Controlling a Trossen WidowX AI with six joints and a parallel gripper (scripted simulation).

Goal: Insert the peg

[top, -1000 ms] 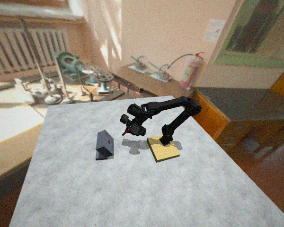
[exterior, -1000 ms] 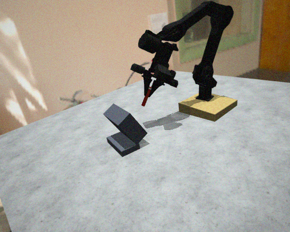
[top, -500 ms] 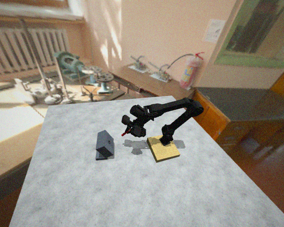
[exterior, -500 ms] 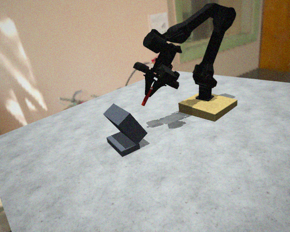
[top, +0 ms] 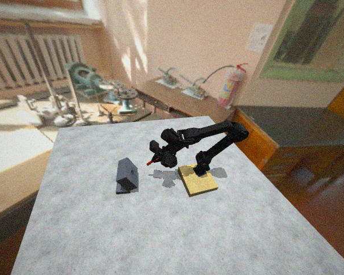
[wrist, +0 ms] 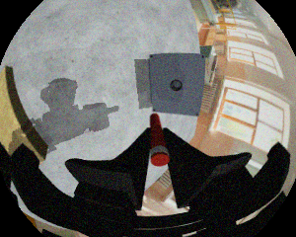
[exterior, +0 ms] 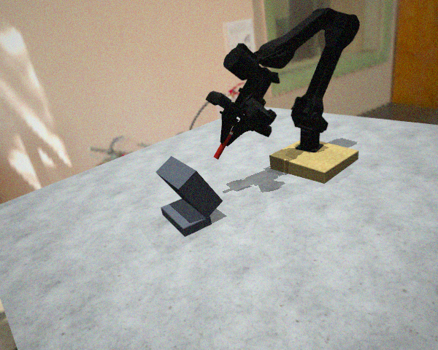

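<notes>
The grey sloped panel is 13 cm ahead of my gripper tip, 6 cm below it and 1 cm to the right of it. Also, from my gripper tip: red round peg: 1 cm behind, 1 cm above; then grey foot plate: 16 cm ahead, 13 cm below, 2 cm to the right.
</notes>
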